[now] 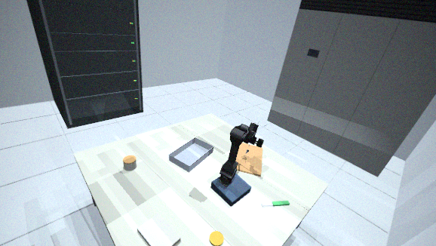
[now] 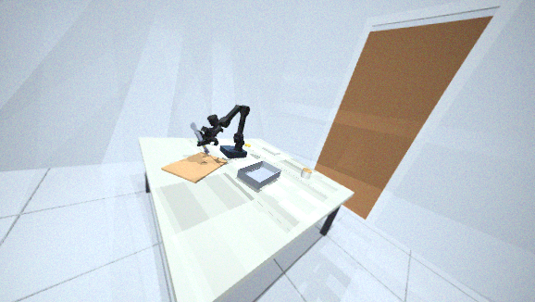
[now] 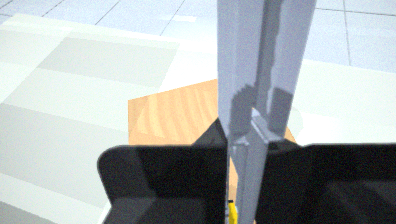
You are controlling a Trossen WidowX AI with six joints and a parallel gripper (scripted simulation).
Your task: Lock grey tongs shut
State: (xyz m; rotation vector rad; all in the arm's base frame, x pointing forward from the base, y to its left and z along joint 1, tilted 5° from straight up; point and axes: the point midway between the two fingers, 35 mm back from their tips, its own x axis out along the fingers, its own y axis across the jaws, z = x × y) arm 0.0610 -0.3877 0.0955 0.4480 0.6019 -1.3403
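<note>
The wooden board lies 10 mm behind my gripper tip, 30 mm to the left of it and 140 mm below it. Round my gripper tip: cork-topped jar (500 mm ahead, 730 mm to the left, 120 mm below); grey roasting tin (300 mm ahead, 340 mm to the left, 120 mm below); yellow disc (230 mm behind, 710 mm to the left, 140 mm below).
</note>
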